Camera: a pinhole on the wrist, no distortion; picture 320 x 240 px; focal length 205.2 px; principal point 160.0 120.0 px. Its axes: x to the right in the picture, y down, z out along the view. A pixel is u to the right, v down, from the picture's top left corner.
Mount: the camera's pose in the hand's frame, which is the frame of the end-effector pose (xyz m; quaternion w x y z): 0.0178 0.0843 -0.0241 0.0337 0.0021 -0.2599 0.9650
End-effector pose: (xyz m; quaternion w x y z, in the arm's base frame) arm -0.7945 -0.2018 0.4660 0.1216 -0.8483 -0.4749 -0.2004
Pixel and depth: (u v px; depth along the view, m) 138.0 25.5 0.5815
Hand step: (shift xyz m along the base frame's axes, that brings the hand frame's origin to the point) 0.1961 0.3005 -0.5039
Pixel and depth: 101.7 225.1 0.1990
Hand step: -0.0397 0.1426 -0.0539
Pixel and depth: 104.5 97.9 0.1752
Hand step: 0.0687 0.0973 -0.0920
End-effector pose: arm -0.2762 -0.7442 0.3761 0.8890 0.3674 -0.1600 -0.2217
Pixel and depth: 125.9 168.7 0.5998
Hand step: -0.1992 -0.5147 0.0476
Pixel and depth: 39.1 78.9 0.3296
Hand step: 0.0401 -0.3001 0.1960
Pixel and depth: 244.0 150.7 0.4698
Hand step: -0.3697 -0.2360 0.0712
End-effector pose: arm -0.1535 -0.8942 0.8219 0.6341 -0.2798 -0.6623 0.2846
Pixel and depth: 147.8 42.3 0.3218
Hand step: -0.3160 0.0409 -0.0026
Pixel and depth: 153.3 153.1 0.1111
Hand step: -0.0635 0.0211 0.0012
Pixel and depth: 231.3 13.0 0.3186
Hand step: -0.3328 -0.0194 -0.1247
